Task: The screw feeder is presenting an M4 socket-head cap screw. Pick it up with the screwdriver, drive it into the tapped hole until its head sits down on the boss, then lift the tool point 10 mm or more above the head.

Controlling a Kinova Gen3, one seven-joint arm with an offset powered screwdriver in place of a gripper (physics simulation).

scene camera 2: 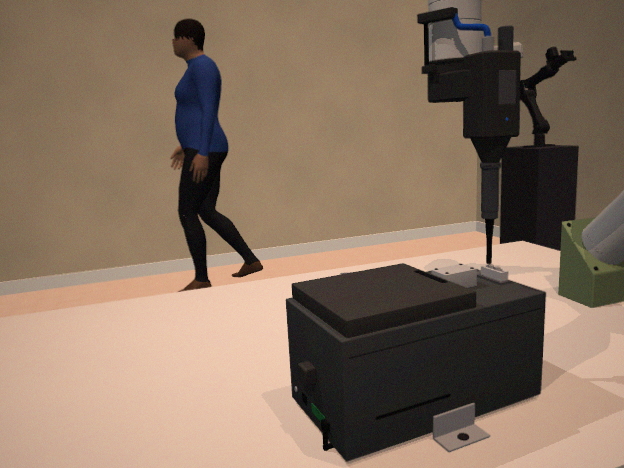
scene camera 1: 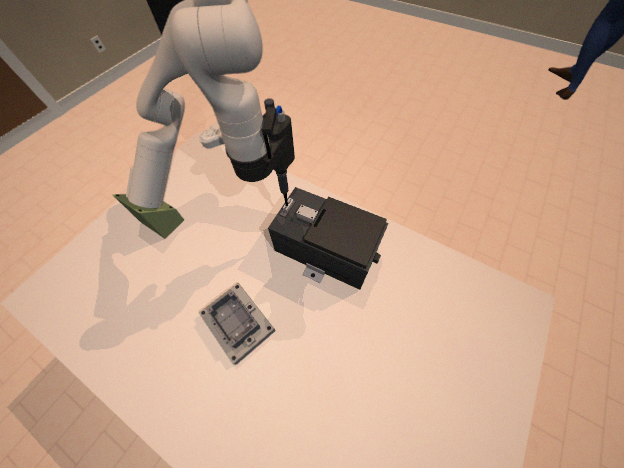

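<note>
My screwdriver's bit tip points down, upright, at the small light pick-up block on one end of the black screw feeder. The tip appears to be at the top of the block, touching or very close; the exact gap cannot be told. The M4 screw is too small to make out, so whether it is on the bit cannot be told. In scene camera 1, a grey plate bears a dark rectangular housing with small bosses; which hole is the tapped one cannot be told.
A white block stands on the feeder beside the pick-up block. A metal bracket sits at the feeder's side. The arm's green base wedge stands on the pale surface. A person is beyond the table.
</note>
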